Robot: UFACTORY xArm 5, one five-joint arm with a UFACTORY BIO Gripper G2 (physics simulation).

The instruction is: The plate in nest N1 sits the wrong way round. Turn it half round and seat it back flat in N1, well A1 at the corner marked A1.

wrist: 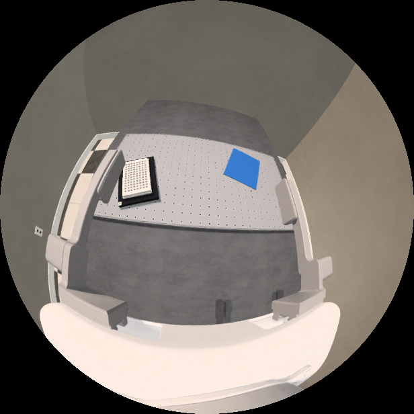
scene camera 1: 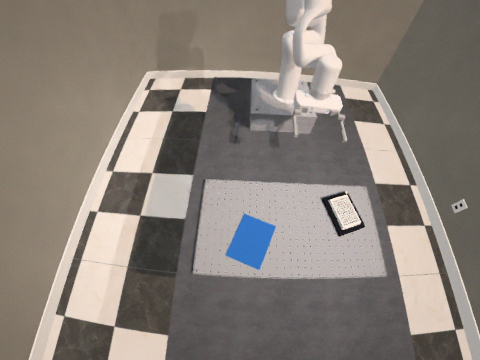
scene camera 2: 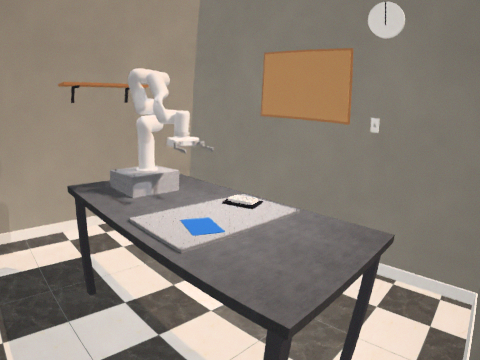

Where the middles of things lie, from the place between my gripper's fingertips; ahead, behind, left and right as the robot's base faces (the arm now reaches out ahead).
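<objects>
The white well plate [wrist: 136,181] is 120 mm ahead of my hand, 180 mm to the left of it and 230 mm below it. Then there's the flat blue rectangle [scene camera 1: 250,243], and that's well ahead of my hand, well below it and a good way to the right of it. Going by their middles, the white well plate is the nearest to my hand of the things named here.
</objects>
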